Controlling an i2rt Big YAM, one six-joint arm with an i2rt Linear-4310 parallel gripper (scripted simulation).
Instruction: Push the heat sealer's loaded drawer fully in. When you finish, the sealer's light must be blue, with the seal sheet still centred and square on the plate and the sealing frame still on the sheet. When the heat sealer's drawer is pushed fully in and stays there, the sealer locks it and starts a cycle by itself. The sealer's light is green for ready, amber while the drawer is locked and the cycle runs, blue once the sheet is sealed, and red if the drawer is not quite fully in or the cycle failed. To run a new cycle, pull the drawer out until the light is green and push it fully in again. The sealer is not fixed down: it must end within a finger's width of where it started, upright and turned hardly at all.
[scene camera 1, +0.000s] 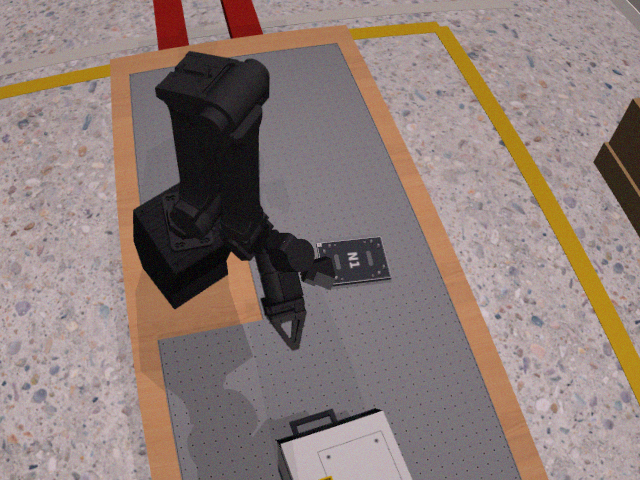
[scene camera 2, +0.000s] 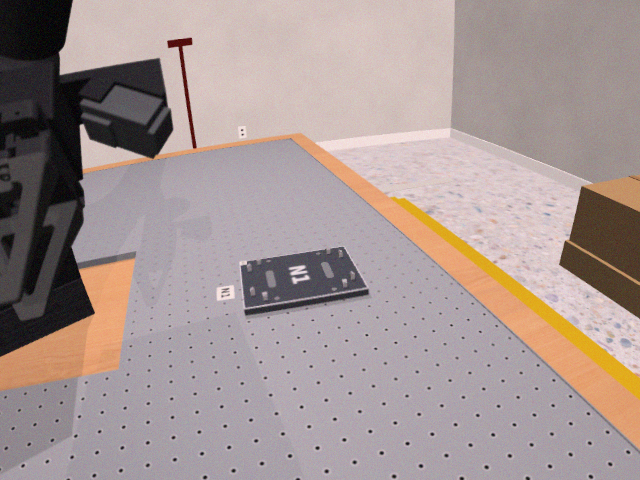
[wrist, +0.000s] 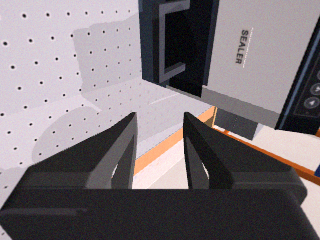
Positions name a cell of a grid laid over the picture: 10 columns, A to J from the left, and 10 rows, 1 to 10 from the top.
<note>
In view: my gripper (scene camera 1: E8).
My gripper shows as well in the wrist view (wrist: F6).
</note>
